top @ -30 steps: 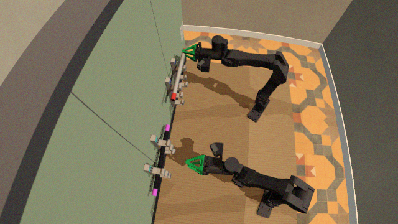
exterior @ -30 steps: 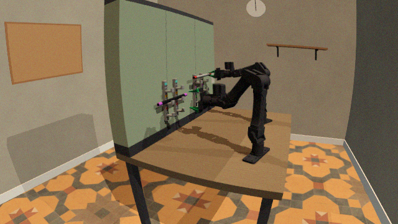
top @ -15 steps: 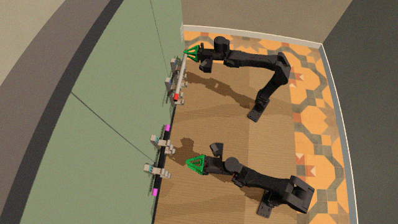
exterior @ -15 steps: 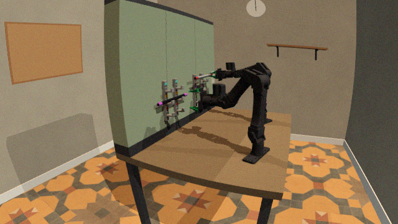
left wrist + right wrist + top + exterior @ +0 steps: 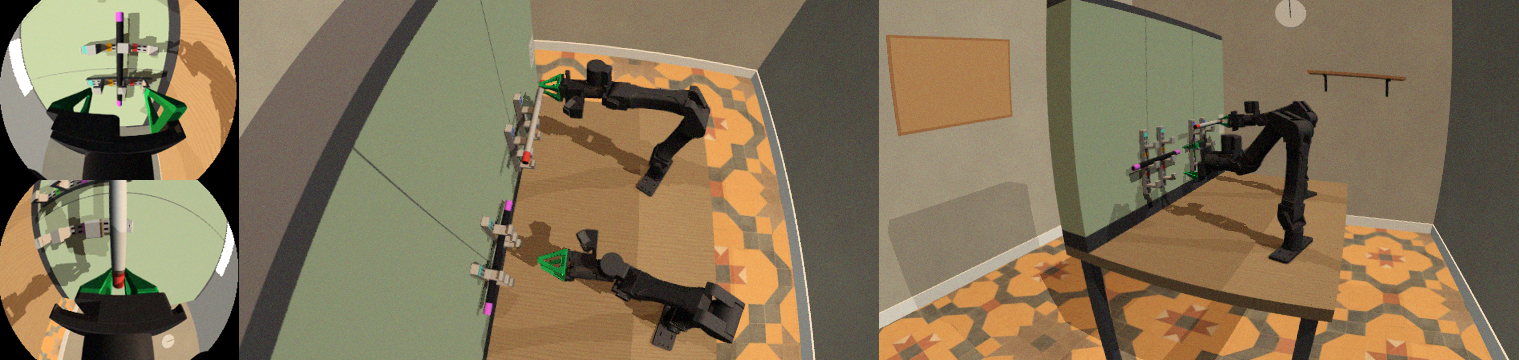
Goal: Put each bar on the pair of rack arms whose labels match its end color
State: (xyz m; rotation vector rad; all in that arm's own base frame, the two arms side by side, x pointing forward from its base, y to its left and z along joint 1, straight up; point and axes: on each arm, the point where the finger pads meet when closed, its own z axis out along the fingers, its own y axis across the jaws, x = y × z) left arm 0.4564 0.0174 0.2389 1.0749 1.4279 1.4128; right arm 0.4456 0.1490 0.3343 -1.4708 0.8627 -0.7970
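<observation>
Right now my left hand is 120 mm short of the bar, 20 mm to the left of it and 10 mm above it. The rest, counted from my left hand: green wall panel (200 mm ahead, 210 mm to the right, 190 mm above).
</observation>
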